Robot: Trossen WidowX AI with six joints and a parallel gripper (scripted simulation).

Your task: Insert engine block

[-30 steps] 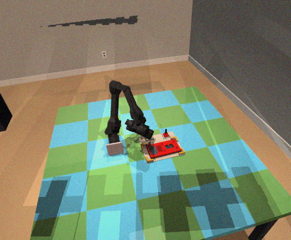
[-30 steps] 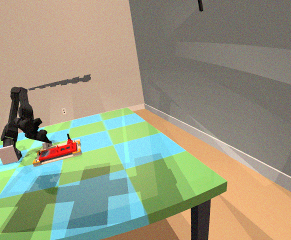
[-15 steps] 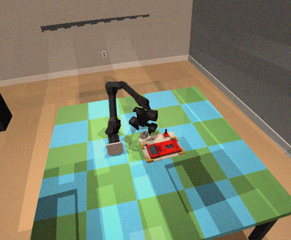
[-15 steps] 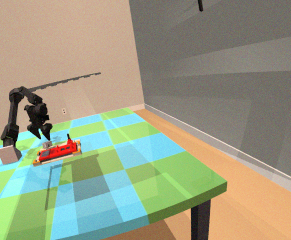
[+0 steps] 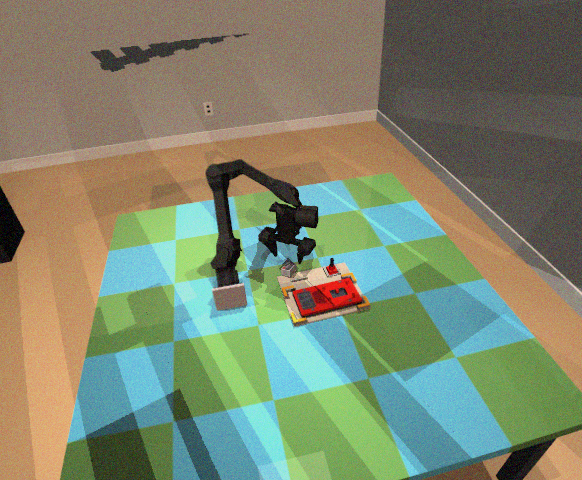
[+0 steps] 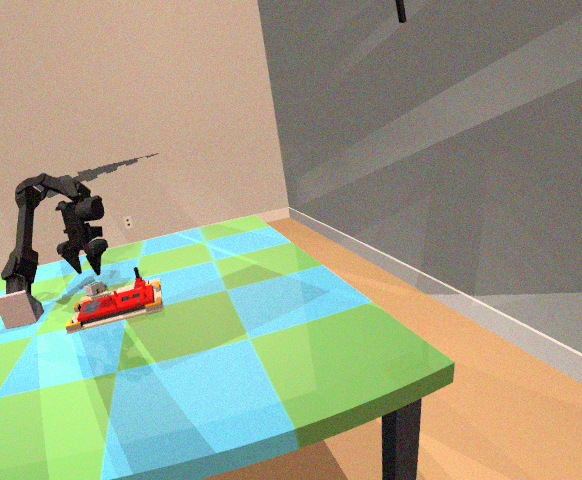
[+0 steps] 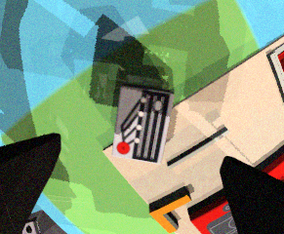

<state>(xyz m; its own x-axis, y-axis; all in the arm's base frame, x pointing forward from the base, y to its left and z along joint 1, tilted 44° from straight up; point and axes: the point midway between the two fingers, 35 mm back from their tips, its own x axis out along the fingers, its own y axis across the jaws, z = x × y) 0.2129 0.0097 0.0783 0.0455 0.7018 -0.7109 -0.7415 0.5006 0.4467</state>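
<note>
Right now my gripper tip is 5 cm above the engine block.
</note>
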